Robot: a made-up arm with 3 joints.
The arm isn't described. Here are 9 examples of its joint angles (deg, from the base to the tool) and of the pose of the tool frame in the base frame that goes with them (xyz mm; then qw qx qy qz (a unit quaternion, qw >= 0)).
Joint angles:
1: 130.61 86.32 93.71
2: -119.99 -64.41 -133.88
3: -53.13 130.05 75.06
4: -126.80 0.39 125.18
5: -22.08 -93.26 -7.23
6: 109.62 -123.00 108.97
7: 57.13 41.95 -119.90
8: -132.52 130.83 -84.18
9: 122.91 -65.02 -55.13
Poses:
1: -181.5 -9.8 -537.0 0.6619 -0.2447 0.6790 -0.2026
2: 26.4 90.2 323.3 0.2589 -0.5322 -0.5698 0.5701
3: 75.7 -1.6 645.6 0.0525 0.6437 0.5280 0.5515
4: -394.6 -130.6 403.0 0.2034 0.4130 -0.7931 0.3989
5: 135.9 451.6 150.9 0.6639 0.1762 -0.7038 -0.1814
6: 307.6 -326.0 -276.6 0.4249 0.6388 -0.0232 -0.6410
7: -237.9 143.0 -111.3 0.2625 -0.4957 -0.2290 -0.7956
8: -62.5 -324.3 105.1 0.6822 0.0372 0.5269 0.5054
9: 87.8 -261.4 -192.4 0.5757 -0.5379 -0.5705 0.2320
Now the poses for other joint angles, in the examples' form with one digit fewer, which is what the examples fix.
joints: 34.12 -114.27 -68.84
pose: 148 263 -110 0.567 0.323 -0.752 -0.090
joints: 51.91 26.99 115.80
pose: -414 298 -222 0.551 -0.048 0.472 0.686
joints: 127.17 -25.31 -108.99
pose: -82 -261 -35 0.412 -0.428 -0.768 -0.239
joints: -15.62 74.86 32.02
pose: -207 439 359 0.733 0.270 0.549 0.296
